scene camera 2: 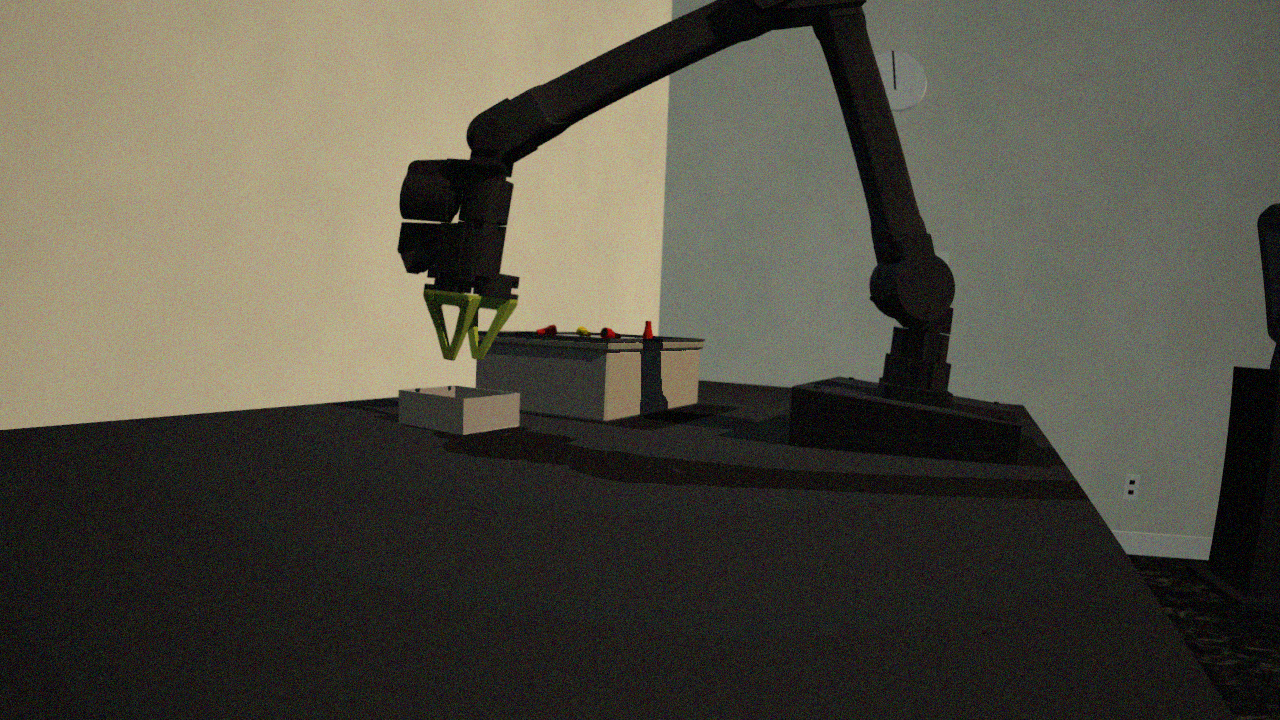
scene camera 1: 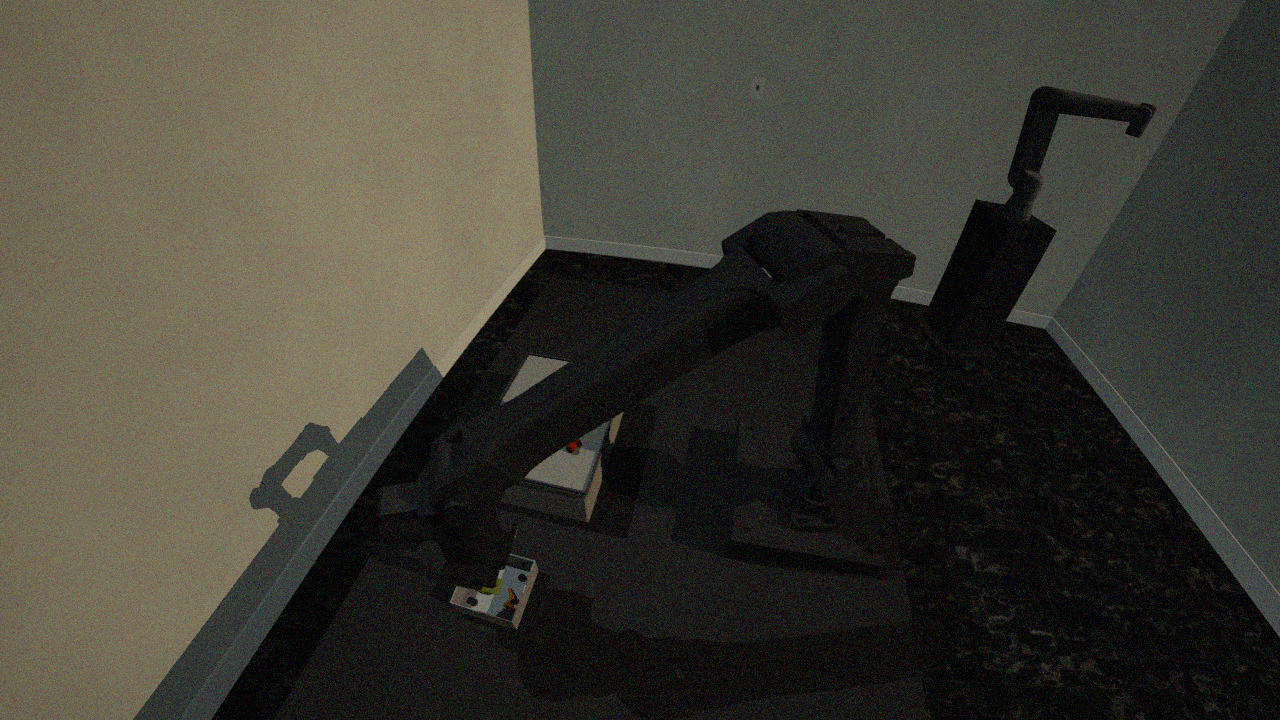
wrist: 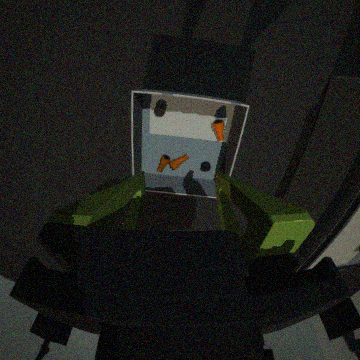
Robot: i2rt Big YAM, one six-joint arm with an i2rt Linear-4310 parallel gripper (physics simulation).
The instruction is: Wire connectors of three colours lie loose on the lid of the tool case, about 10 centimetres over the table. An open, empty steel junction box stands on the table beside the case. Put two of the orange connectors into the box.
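Places are measured from the arm's base along level axes (x back, y right, z up), in centimetres.
Where they show: gripper, fingertip midpoint: (scene camera 2: 463,359) (scene camera 1: 491,574) (wrist: 179,177); arm's base at its link origin: (scene camera 2: 912,398) (scene camera 1: 806,500).
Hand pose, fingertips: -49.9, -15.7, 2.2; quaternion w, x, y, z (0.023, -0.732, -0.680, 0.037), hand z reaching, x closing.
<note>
Things, the pixels of their top centre, and the offset from my fingertips, as dx, dy, dz.
- steel junction box at its top centre: (wrist: 183,151) (scene camera 2: 459,391) (scene camera 1: 492,581) -0.7, +0.3, -3.7
- tool case at its top centre: (scene camera 2: 592,334) (scene camera 1: 549,411) +4.3, +30.1, +2.8
The steel junction box (scene camera 1: 487,617) (scene camera 2: 490,414) (wrist: 192,104) stands open on the table beside the tool case (scene camera 1: 559,470) (scene camera 2: 541,380). Three orange connectors lie on its floor: one (wrist: 218,130) near a far corner, the other two (wrist: 163,163) (wrist: 179,161) close together on the near side. My gripper (scene camera 2: 464,356) (wrist: 179,177) is half open and empty, pointing down above the box; its tips are over the rim height. On the lid lie red connectors (scene camera 1: 573,446) (scene camera 2: 547,330) (scene camera 2: 609,333), an upright red one (scene camera 2: 648,330) and a yellow one (scene camera 2: 582,332). My arm hides part of the lid.
The tool case is taller than the box and stands close behind it in the scene camera 2 view. My arm's base (scene camera 2: 904,429) stands to the right of the case. A cream wall rises beyond the table's far side. A second dark arm on a pedestal (scene camera 1: 989,268) stands off the table.
</note>
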